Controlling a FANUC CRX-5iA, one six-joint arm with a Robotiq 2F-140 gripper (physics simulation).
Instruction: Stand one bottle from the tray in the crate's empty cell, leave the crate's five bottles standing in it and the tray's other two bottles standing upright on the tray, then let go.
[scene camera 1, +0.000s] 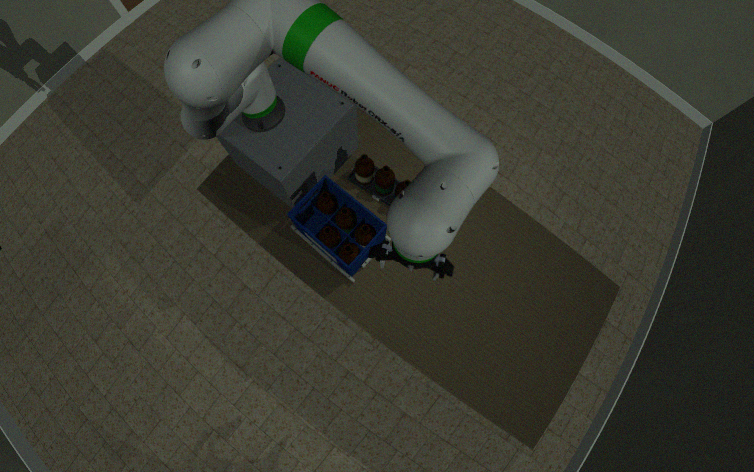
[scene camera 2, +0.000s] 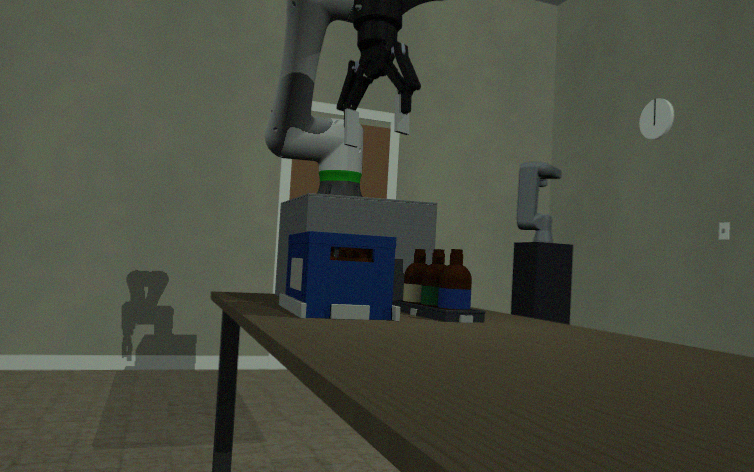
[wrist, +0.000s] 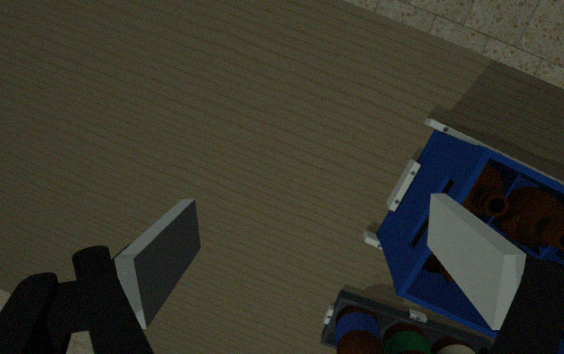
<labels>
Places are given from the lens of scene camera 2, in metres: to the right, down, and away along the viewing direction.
my gripper (scene camera 2: 375, 139): 0.00, -0.18, 1.10
green-labelled bottle (scene camera 2: 430, 279): 0.13, 0.10, 1.40
cream-labelled bottle (scene camera 2: 413, 275): 0.09, 0.10, 1.48
</labels>
